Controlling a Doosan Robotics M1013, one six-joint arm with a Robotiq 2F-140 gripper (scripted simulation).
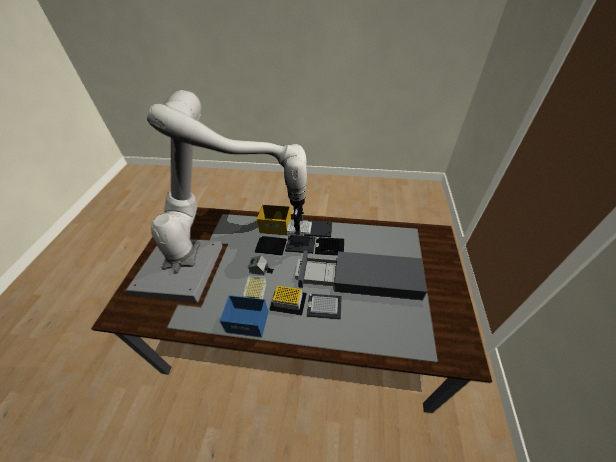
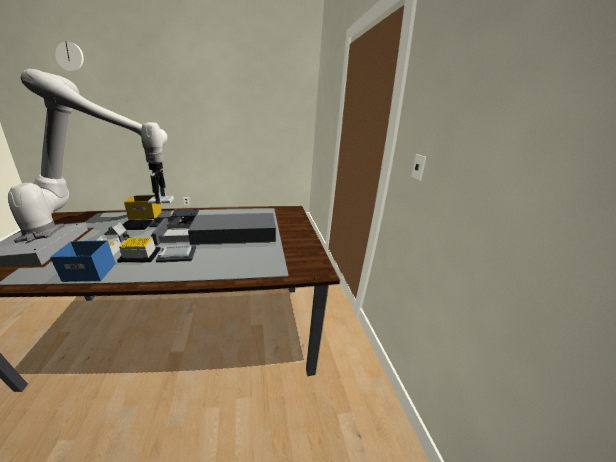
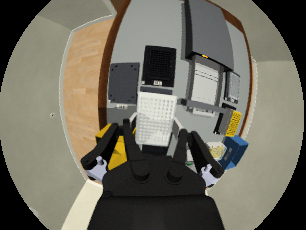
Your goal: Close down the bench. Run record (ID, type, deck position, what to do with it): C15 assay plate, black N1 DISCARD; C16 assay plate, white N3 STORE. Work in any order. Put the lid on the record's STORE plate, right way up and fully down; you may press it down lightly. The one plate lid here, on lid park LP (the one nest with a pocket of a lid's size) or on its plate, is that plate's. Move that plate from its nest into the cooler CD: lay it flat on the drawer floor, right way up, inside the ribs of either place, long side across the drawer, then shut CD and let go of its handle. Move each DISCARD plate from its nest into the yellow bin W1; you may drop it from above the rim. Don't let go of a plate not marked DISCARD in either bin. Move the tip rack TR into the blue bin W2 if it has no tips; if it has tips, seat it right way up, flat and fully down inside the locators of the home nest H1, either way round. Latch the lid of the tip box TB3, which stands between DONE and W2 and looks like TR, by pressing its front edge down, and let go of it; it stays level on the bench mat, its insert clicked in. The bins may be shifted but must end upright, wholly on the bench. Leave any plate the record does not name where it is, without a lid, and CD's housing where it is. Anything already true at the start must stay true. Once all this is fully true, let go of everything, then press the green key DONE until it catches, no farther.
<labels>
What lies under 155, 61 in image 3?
A black assay plate.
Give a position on a blue bin W2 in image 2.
80, 260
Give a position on a cooler CD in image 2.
256, 227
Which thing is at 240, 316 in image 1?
A blue bin W2.
</labels>
